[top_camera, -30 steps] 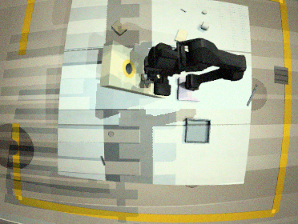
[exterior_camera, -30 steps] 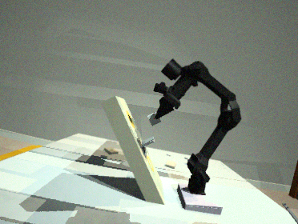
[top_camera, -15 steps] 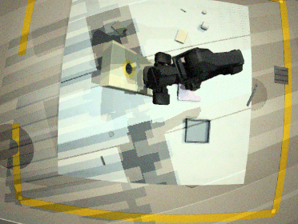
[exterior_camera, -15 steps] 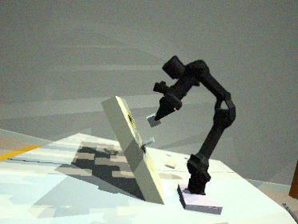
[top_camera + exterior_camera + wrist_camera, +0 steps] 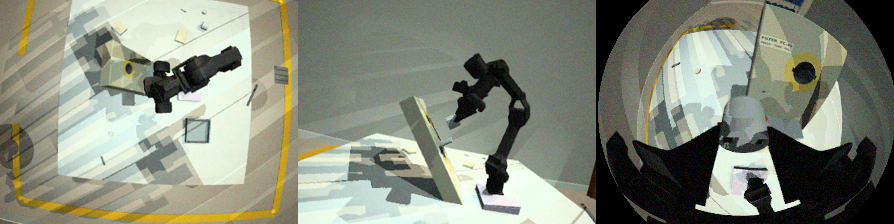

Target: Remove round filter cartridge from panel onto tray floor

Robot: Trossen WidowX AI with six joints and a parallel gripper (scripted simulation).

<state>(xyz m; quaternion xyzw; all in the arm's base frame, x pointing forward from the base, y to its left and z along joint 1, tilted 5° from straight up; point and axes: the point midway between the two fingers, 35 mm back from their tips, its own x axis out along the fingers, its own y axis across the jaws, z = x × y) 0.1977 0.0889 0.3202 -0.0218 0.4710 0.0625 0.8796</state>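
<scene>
The tray lies 310 mm behind my gripper tip, 180 mm to the left of it and 290 mm below it. Round my gripper tip: round filter cartridge right at my gripper tip.
</scene>
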